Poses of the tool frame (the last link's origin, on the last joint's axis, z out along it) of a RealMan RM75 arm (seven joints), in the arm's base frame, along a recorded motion.
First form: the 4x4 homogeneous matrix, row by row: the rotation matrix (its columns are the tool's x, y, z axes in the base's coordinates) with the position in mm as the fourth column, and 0 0 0 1 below. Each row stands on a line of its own.
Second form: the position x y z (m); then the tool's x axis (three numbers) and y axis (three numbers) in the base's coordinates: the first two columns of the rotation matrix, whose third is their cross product. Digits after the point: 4 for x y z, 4 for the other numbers. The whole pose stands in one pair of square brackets.
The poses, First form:
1:
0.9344 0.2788 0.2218 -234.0
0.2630 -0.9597 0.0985 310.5
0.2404 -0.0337 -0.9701 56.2
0 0 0 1
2:
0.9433 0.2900 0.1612 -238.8
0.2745 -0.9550 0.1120 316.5
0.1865 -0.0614 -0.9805 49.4
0 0 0 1
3:
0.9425 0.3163 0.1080 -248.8
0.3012 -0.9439 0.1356 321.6
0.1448 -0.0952 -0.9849 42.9
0 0 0 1
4:
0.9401 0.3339 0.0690 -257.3
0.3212 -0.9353 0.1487 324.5
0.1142 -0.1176 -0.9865 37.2
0 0 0 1
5:
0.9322 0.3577 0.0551 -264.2
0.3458 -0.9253 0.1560 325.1
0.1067 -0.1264 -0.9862 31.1
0 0 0 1
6:
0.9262 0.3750 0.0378 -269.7
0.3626 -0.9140 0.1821 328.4
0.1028 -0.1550 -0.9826 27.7
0 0 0 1
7:
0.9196 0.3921 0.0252 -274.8
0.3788 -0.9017 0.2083 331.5
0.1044 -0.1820 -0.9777 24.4
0 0 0 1
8:
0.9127 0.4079 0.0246 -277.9
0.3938 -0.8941 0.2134 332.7
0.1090 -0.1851 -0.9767 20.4
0 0 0 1
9:
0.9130 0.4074 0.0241 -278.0
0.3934 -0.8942 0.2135 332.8
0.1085 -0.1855 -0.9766 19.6
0 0 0 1
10:
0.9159 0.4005 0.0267 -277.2
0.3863 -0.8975 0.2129 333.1
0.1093 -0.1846 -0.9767 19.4
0 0 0 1
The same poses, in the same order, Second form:
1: [-0.2340 0.3105 0.0562 0.9344 0.2630 0.2404 0.2788 -0.9597 -0.0337]
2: [-0.2388 0.3165 0.0494 0.9433 0.2745 0.1865 0.2900 -0.9550 -0.0614]
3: [-0.2488 0.3216 0.0429 0.9425 0.3012 0.1448 0.3163 -0.9439 -0.0952]
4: [-0.2573 0.3245 0.0372 0.9401 0.3212 0.1142 0.3339 -0.9353 -0.1176]
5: [-0.2642 0.3251 0.0311 0.9322 0.3458 0.1067 0.3577 -0.9253 -0.1264]
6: [-0.2697 0.3284 0.0277 0.9262 0.3626 0.1028 0.3750 -0.9140 -0.1550]
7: [-0.2748 0.3315 0.0244 0.9196 0.3788 0.1044 0.3921 -0.9017 -0.1820]
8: [-0.2779 0.3327 0.0204 0.9127 0.3938 0.1090 0.4079 -0.8941 -0.1851]
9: [-0.2780 0.3328 0.0196 0.9130 0.3934 0.1085 0.4074 -0.8942 -0.1855]
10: [-0.2772 0.3331 0.0194 0.9159 0.3863 0.1093 0.4005 -0.8975 -0.1846]
